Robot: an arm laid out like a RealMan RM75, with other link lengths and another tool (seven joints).
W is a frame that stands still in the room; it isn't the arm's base.
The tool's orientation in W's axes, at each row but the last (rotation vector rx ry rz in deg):
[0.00 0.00 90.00]
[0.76 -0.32 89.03]
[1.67 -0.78 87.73]
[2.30 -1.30 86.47]
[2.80 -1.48 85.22]
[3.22 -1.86 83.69]
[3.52 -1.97 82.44]
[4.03 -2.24 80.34]
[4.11 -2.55 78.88]
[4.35 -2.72 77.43]
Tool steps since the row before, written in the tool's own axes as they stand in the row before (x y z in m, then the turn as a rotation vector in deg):
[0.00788 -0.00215 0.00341 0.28 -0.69 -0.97]
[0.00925 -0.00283 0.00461 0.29 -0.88 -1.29]
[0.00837 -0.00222 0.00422 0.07 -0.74 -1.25]
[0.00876 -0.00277 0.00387 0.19 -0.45 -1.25]
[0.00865 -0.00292 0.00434 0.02 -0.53 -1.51]
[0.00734 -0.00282 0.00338 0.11 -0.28 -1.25]
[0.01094 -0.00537 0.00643 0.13 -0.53 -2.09]
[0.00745 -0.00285 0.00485 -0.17 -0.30 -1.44]
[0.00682 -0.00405 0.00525 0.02 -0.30 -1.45]
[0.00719 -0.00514 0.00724 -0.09 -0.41 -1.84]
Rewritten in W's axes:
[0.00215 0.00788 0.00341 0.69 0.28 -0.97]
[0.00301 0.00914 0.00471 0.88 0.29 -1.29]
[0.00259 0.00816 0.00442 0.73 0.08 -1.26]
[0.00334 0.00841 0.00418 0.45 0.21 -1.25]
[0.00369 0.00816 0.00470 0.51 0.05 -1.52]
[0.00365 0.00678 0.00374 0.28 0.15 -1.25]
[0.00685 0.00972 0.00697 0.51 0.19 -2.09]
[0.00413 0.00650 0.00528 0.25 -0.11 -1.46]
[0.00534 0.00549 0.00564 0.28 0.07 -1.45]
[0.00665 0.00529 0.00764 0.36 -0.02 -1.85]

